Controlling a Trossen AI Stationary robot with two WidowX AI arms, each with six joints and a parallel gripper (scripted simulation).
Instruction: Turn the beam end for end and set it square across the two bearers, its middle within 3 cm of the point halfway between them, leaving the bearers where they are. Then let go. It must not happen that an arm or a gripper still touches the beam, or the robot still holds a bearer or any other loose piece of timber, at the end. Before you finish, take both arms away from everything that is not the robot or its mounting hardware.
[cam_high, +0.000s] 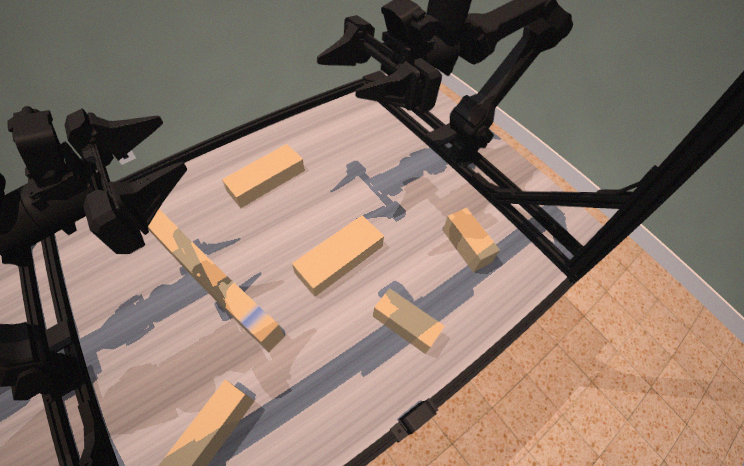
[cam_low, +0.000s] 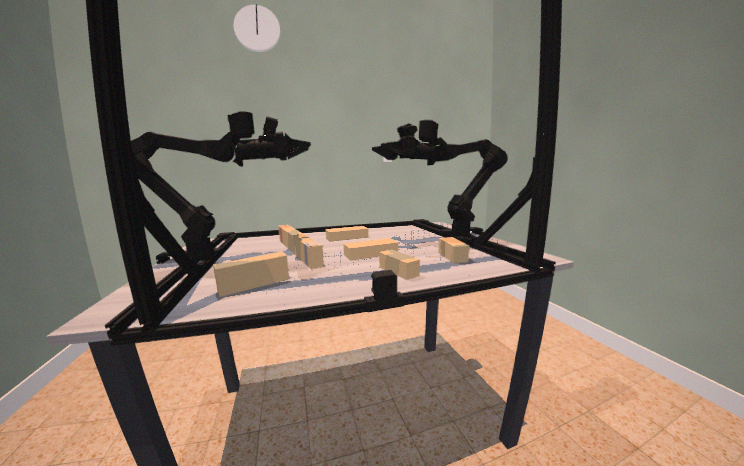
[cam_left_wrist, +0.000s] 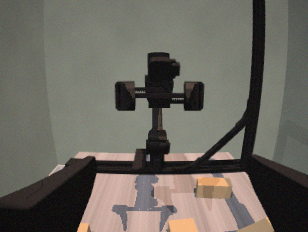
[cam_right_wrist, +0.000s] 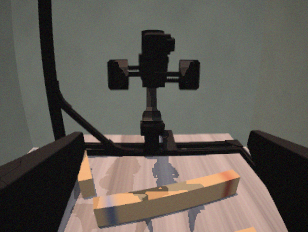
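My left hand is 31 cm above the beam, 5 cm short of it and 2 cm to the right of it.
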